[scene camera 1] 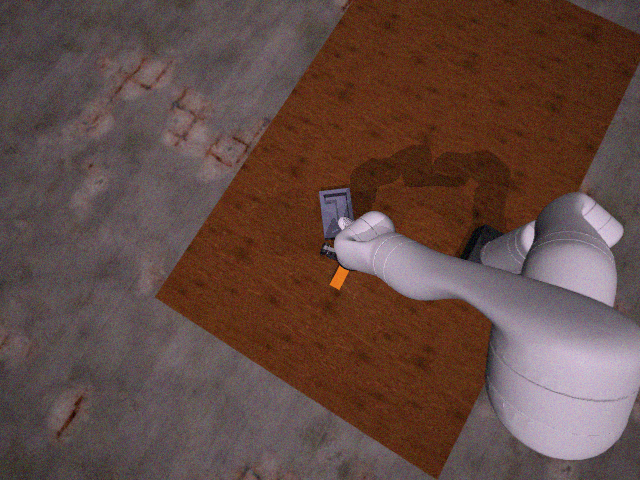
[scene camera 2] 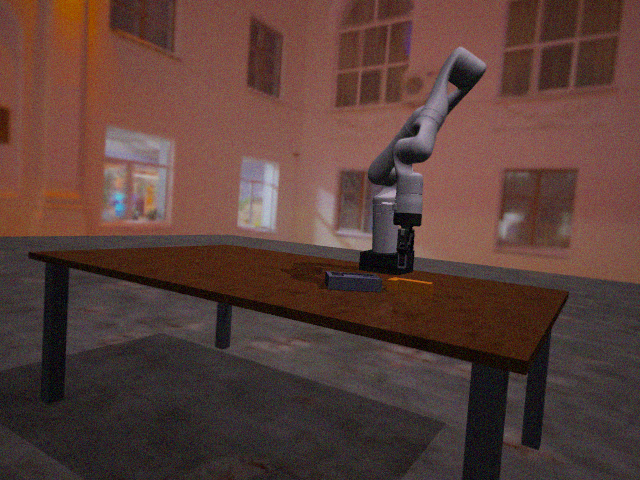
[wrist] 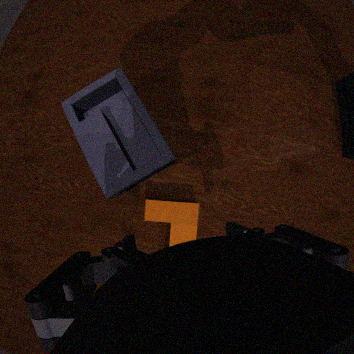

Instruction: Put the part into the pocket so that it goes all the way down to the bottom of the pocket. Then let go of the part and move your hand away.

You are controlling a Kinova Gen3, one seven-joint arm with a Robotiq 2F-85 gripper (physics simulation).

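Where they show: gripper, fingertip midpoint: (scene camera 2: 404, 267) (wrist: 181, 239); arm's base, link origin: (scene camera 1: 498, 257) (scene camera 2: 385, 251).
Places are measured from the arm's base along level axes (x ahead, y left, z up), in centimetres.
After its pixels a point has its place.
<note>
A flat orange L-shaped part (scene camera 1: 339, 277) {x 31.5, y 28.0, z -4.2 cm} (scene camera 2: 410, 280) {x 32.2, y 25.3, z -4.1 cm} (wrist: 175, 218) {x 33.1, y 22.1, z -4.2 cm} lies on the wooden table (scene camera 1: 413, 92) {x 44.9, y -33.7, z -7.2 cm} (scene camera 2: 207, 269) {x 55.5, y -30.4, z -7.1 cm}. Its long leg runs under my gripper. A grey block (scene camera 1: 335, 211) {x 42.9, y 13.2, z -3.5 cm} (scene camera 2: 353, 281) {x 46.0, y 15.8, z -4.7 cm} (wrist: 95, 147) {x 43.6, y 16.0, z -3.6 cm} with an L-shaped pocket lies flat just beyond the part, and the pocket is empty. My gripper (scene camera 1: 329, 251) (scene camera 2: 405, 264) {x 32.4, y 23.3, z -0.7 cm} (wrist: 181, 239) {x 32.4, y 23.3, z -0.7 cm} is open and hangs low over the near end of the part, with a finger on either side. The wrist hides the fingertips in the overhead view.
The robot's black base (scene camera 1: 480, 238) {x 6.2, y -1.9, z -0.6 cm} (scene camera 2: 376, 260) {x 6.4, y 0.3, z -3.0 cm} (wrist: 347, 119) {x 6.3, y 2.1, z -5.5 cm} stands at the table's edge behind the block. The arm (scene camera 1: 439, 278) {x 23.8, y 25.8, z 51.0 cm} reaches over the table from the right. The table's edges drop to a grey floor (scene camera 1: 103, 258).
</note>
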